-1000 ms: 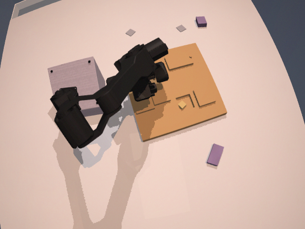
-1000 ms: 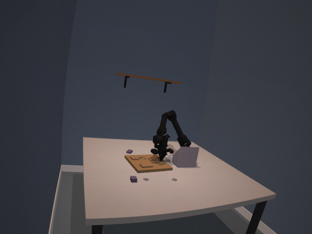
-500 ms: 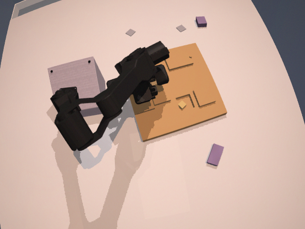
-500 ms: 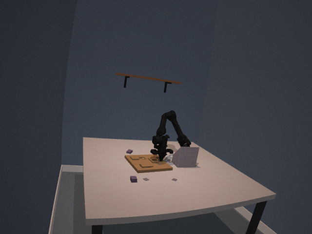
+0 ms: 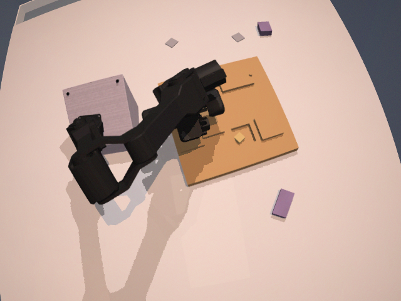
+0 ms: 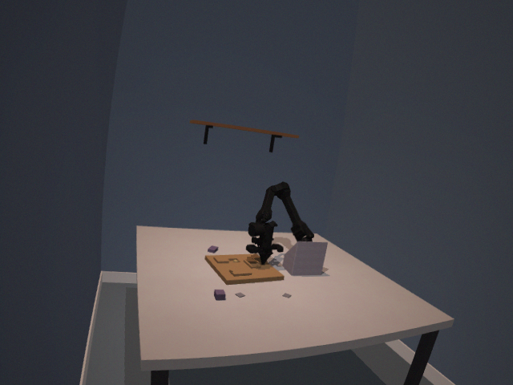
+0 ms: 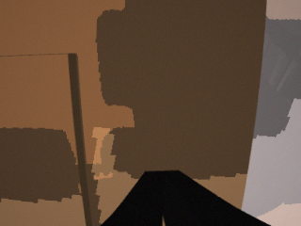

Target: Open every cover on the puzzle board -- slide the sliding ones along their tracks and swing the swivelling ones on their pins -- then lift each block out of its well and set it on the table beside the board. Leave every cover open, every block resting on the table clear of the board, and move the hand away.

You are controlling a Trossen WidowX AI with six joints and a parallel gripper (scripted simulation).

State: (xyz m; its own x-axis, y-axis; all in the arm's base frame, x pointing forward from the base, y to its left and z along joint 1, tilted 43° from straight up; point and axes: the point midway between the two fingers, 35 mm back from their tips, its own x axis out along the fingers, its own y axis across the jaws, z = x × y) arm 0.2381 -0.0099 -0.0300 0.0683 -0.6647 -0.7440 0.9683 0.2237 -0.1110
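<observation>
The orange puzzle board lies 10 cm ahead of my gripper tip and 4 cm to the left of it. From my gripper tip the other things lie so: flat purple block (23 cm ahead, 22 cm to the right, 1 cm below).
</observation>
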